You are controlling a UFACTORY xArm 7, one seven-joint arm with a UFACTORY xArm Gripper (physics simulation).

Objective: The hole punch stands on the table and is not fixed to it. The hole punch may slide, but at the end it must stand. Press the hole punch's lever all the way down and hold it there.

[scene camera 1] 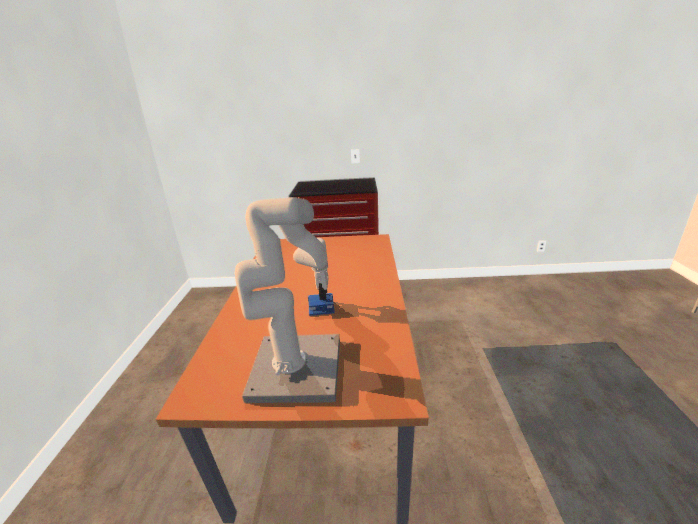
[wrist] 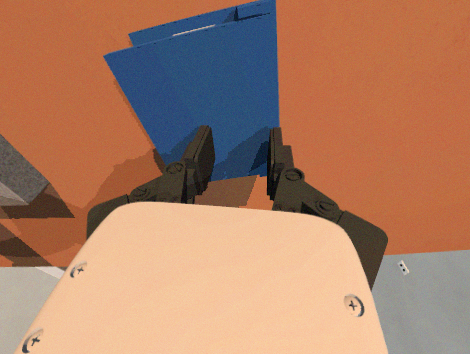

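Pixels of known places: gripper, between the fingertips: point(scene camera 1: 323, 296) point(wrist: 240, 143); arm's base, origin of its link: point(scene camera 1: 289, 361).
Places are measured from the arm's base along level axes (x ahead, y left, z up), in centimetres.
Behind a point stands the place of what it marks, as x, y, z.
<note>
The blue hole punch point(scene camera 1: 321, 308) {38.9, -4.2, -2.4} stands upright on the orange table point(scene camera 1: 360, 259) {94.4, -17.1, -3.6}. In the wrist view its broad, flat lever point(wrist: 195, 85) {39.3, -1.1, 2.0} covers most of the base point(wrist: 150, 38) {35.6, 0.6, -2.4}, and a narrow gap with a thin pale strip shows between them at the far end. Whether the lever is fully down I cannot tell. My gripper point(scene camera 1: 321, 297) {42.4, -5.0, 2.3} point(wrist: 240, 143) {42.4, -5.0, 2.3} is at the lever's near part, fingers pointing down. The fingers stand apart, one over the lever's top and the other by its right edge. The lever's surface shows between them; no held thing shows. Exact contact at the fingertips is hidden.
The arm's grey base plate point(scene camera 1: 262, 386) {-12.8, 5.9, -0.2} point(wrist: 20, 170) {16.8, -12.8, -2.1} lies on the table on the near side of the punch. A red drawer cabinet point(scene camera 1: 338, 210) with a black top stands beyond the table's far edge. A dark mat point(scene camera 1: 586, 411) lies on the floor at the right.
</note>
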